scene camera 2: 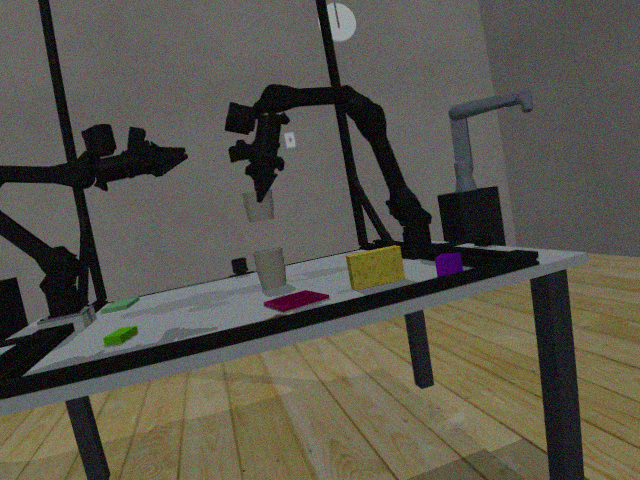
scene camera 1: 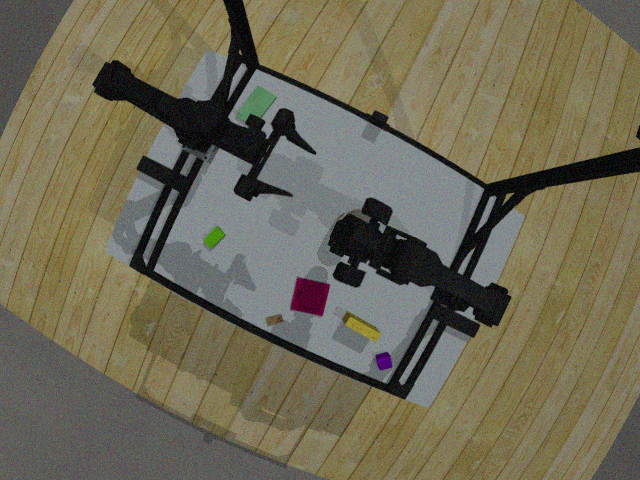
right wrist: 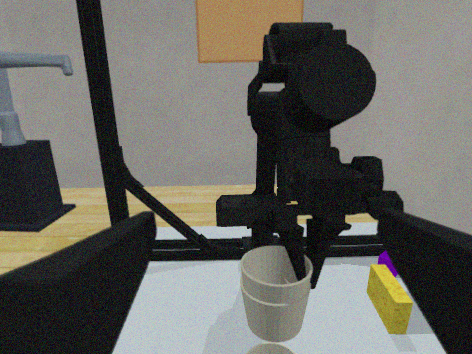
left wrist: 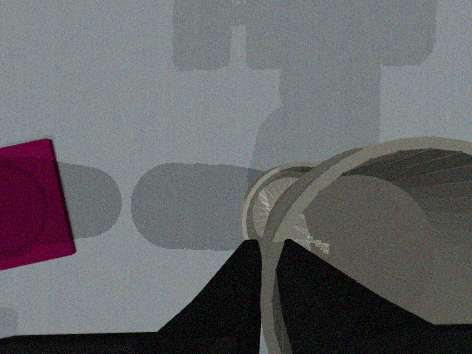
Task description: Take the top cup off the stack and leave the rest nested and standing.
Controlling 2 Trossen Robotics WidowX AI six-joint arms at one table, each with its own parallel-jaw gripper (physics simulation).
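Pixels of known places: left gripper, fingertip midpoint: (scene camera 2: 258, 202) (right wrist: 307, 288) (left wrist: 266, 253); right gripper, fingertip midpoint: (scene camera 2: 186, 153) (scene camera 1: 304, 174) (right wrist: 266, 220); left arm's base, origin of the base link: (scene camera 2: 419, 246) (right wrist: 262, 245); right arm's base, origin of the base link: (scene camera 2: 66, 313) (scene camera 1: 201, 140).
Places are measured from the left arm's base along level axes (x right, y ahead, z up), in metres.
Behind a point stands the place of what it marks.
A beige cup (scene camera 2: 260, 210) @(x 0.013, y 0.403, z 0.171 m) (left wrist: 390, 240) (right wrist: 275, 310) @(x 0.053, y 0.434, z 0.192 m) hangs upright in the air, its wall pinched at the rim by my left gripper (scene camera 2: 261, 199) @(x 0.013, y 0.403, z 0.190 m) (left wrist: 266, 253) @(x 0.013, y 0.403, z 0.190 m) (right wrist: 307, 288) @(x 0.013, y 0.403, z 0.190 m). The rest of the stack (scene camera 2: 270, 271) (left wrist: 280, 192) @(x 0.040, y 0.415, z 0.022 m) (right wrist: 270, 349) @(x 0.043, y 0.365, z 0.062 m) stands upright on the table below it, with a wide gap between them in scene camera 2. How many cups are nested there cannot be told. In scene camera 1 the left gripper's body hides its fingertips and most of the cups. My right gripper (scene camera 1: 302, 174) @(x 0.082, y 0.545, z 0.342 m) (scene camera 2: 185, 153) @(x 0.082, y 0.545, z 0.342 m) is open and empty, high at the left.
A magenta square (scene camera 1: 310, 296) @(x -0.187, y 0.405, z -0.013 m) (scene camera 2: 296, 300) @(x -0.208, y 0.407, z -0.013 m) (left wrist: 30, 205) @(x -0.165, y 0.407, z -0.013 m) lies near the stack. A yellow block (scene camera 1: 361, 326) @(x -0.199, y 0.240, z 0.049 m) (scene camera 2: 375, 267) @(x -0.220, y 0.237, z 0.016 m) (right wrist: 390, 300) @(x -0.187, y 0.268, z 0.039 m) and purple cube (scene camera 1: 383, 361) @(x -0.283, y 0.117, z 0.019 m) (scene camera 2: 448, 264) @(x -0.304, y 0.121, z 0.004 m) are right of it. A green block (scene camera 1: 214, 237) @(x -0.142, y 0.738, z -0.006 m) (scene camera 2: 120, 335) @(x -0.174, y 0.736, z -0.007 m), pale green slab (scene camera 1: 256, 103) @(x 0.282, y 0.798, z -0.012 m) (scene camera 2: 120, 304) @(x 0.248, y 0.793, z -0.011 m) and brown piece (scene camera 1: 274, 319) @(x -0.297, y 0.475, z -0.014 m) lie left.
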